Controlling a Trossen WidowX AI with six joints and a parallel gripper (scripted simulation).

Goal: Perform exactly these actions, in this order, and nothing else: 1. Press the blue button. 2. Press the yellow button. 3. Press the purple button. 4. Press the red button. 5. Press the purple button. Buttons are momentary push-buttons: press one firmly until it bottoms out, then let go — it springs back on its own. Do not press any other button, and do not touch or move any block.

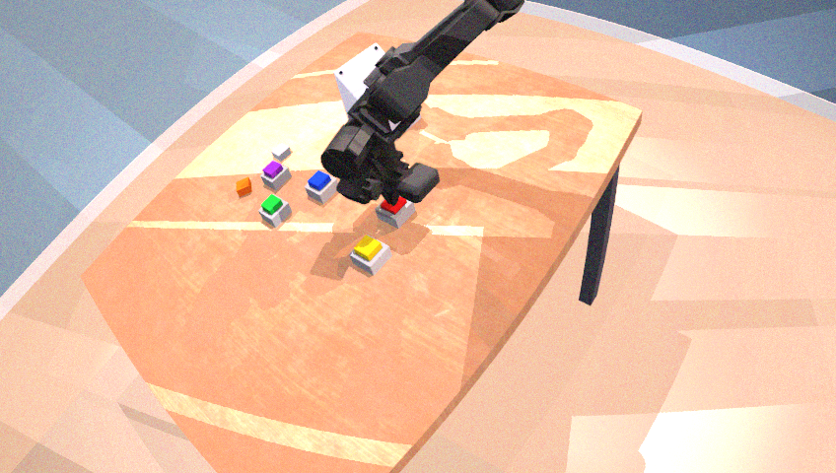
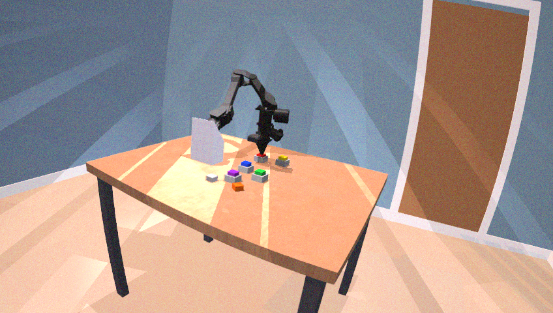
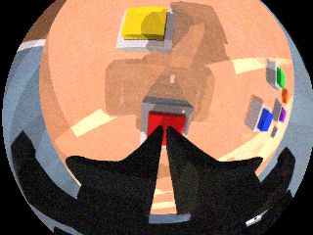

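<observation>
Right now the red button is 1 cm below my gripper tip. Also, from my gripper tip: blue button: 17 cm to the right; then yellow button: 10 cm ahead, 2 cm to the left; then green button: 23 cm to the right, 9 cm ahead.
</observation>
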